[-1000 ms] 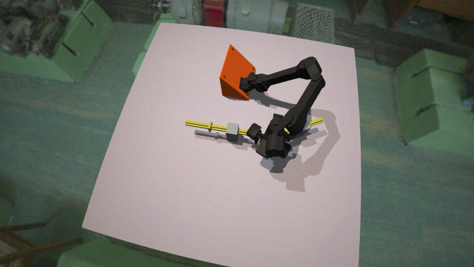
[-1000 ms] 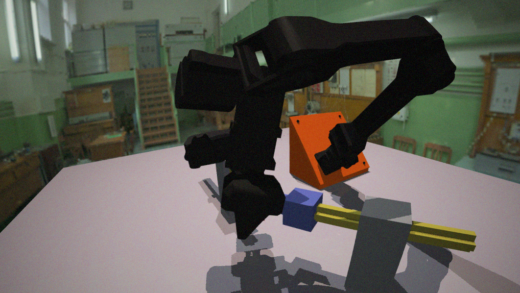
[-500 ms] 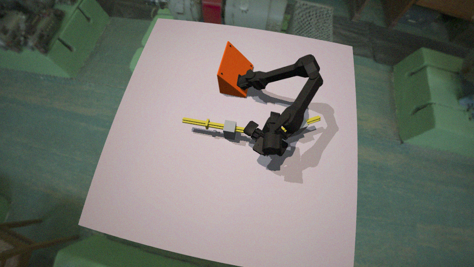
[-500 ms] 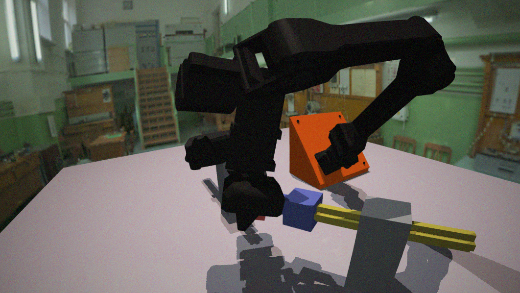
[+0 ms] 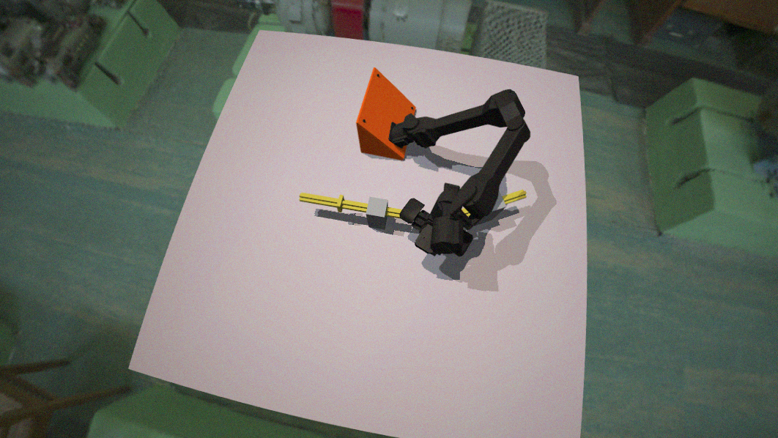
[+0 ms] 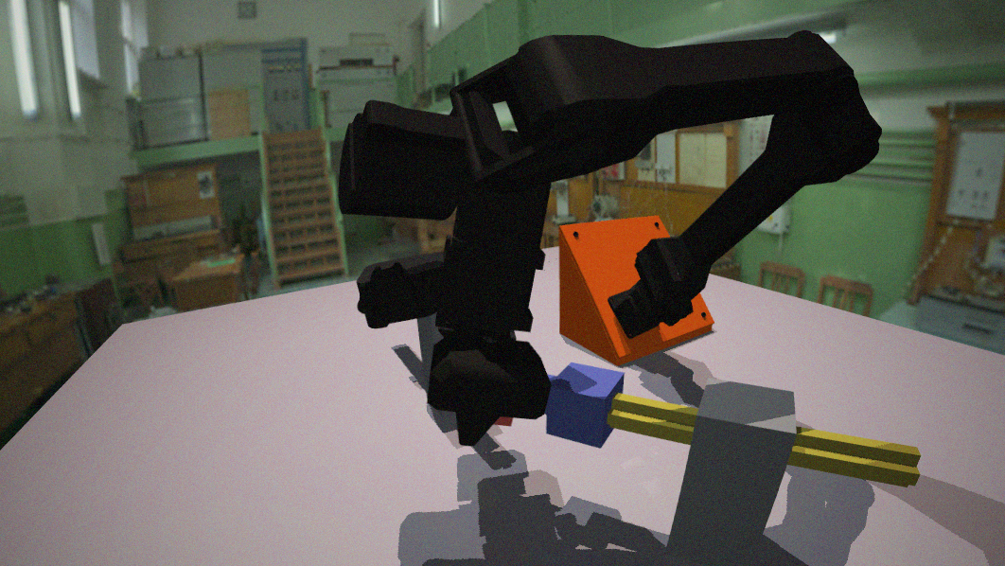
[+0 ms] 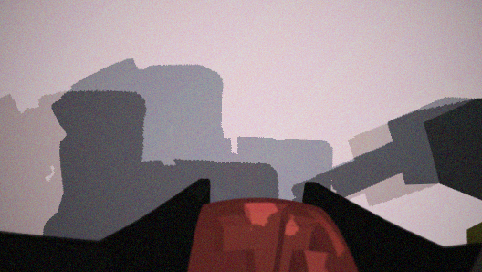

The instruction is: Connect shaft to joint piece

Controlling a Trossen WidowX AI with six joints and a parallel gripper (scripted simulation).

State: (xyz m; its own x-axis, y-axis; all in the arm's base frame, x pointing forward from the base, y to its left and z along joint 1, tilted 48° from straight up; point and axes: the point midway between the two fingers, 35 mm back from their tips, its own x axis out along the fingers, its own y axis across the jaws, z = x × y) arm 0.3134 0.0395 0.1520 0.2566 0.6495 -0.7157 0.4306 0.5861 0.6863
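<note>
Now: the red joint piece 4 cm above my gripper tip, 2 cm behind it and 1 cm to the left of it.
</note>
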